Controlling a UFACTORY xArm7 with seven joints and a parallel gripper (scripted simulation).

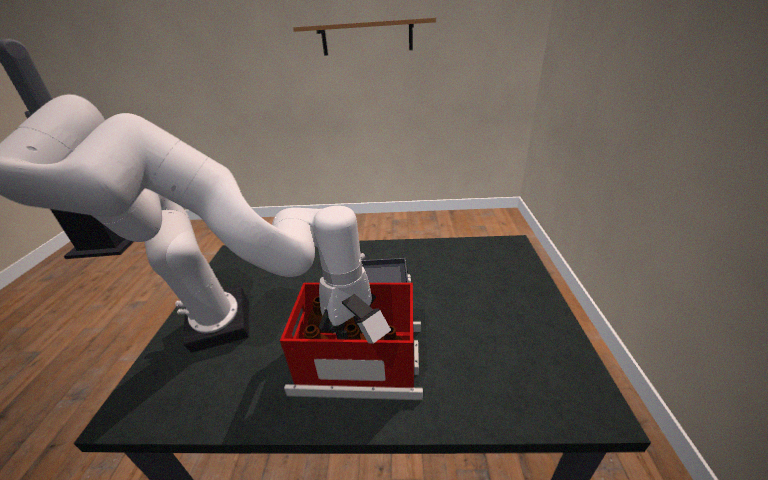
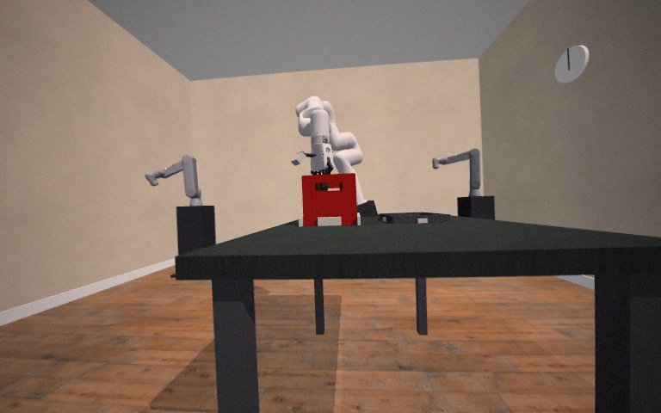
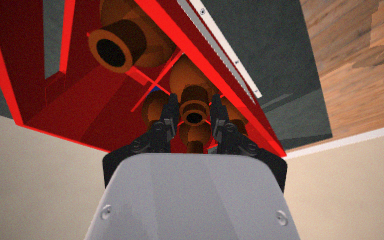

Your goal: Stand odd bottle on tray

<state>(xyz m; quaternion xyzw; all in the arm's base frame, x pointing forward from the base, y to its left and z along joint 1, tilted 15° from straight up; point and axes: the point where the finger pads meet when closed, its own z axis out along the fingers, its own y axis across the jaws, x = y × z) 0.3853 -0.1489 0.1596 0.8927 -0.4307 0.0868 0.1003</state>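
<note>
Now: the crate 4 cm to the left of my hand and 7 cm below it. Round my hand: tray 3 cm ahead, 34 cm to the left, 15 cm below.
</note>
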